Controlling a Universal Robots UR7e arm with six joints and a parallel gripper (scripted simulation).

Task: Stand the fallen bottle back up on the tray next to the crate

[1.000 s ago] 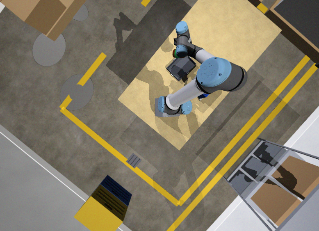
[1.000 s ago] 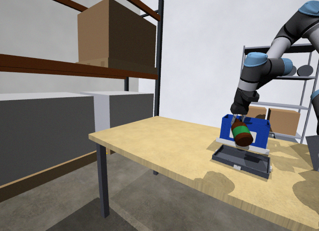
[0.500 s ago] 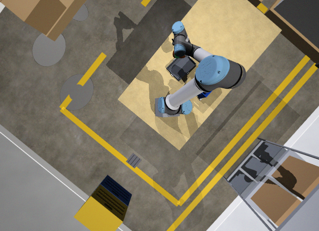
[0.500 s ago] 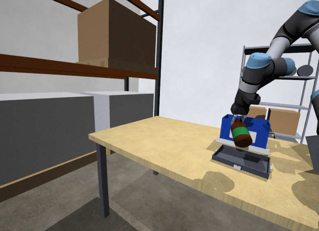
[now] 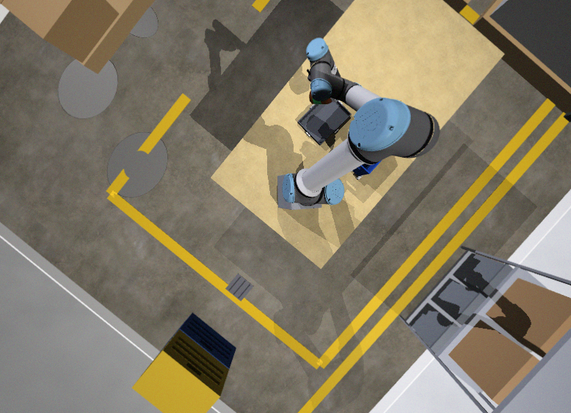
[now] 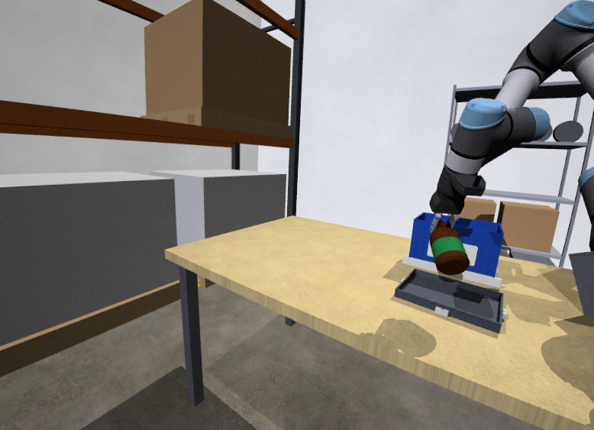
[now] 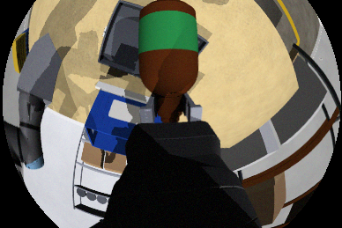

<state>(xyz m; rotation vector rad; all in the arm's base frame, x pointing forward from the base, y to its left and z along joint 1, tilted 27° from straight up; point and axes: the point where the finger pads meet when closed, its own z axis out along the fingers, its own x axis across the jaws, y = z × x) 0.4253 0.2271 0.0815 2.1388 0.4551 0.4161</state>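
The bottle is 20 mm behind my hand, 40 mm to the left of it and 30 mm below it. Also, from my hand: dark grey tray: 50 mm behind, 10 mm to the right, 190 mm below; then blue crate: 40 mm behind, 300 mm to the right, 120 mm below.
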